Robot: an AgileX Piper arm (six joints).
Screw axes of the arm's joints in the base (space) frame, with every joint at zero. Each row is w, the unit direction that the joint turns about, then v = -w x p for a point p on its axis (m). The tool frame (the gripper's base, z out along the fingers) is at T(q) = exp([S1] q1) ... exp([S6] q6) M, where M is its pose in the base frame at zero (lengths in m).
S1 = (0, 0, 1, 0, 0, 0)
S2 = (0, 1, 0, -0.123, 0, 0)
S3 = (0, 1, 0, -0.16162, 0, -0.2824)
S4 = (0.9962, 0, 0.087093, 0, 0.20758, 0)
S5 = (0, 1, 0, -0.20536, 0, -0.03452)
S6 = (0.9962, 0, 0.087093, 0, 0.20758, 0)
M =
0.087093 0 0.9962 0.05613
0 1 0 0
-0.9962 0 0.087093 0.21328
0 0 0 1
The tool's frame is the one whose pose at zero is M.
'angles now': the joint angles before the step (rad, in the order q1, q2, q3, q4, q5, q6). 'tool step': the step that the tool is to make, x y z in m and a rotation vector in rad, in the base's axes. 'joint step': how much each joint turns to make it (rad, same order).
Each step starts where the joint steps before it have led.
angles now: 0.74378, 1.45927, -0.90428, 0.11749, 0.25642, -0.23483
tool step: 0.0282, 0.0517, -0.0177, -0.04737, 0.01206, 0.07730
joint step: 0.05151, 0.21901, -0.19091, -0.00014, 0.01472, -0.03576
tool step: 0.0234, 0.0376, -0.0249, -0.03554, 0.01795, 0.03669
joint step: 0.02323, 0.18003, -0.15546, -0.00099, 0.01413, -0.01633
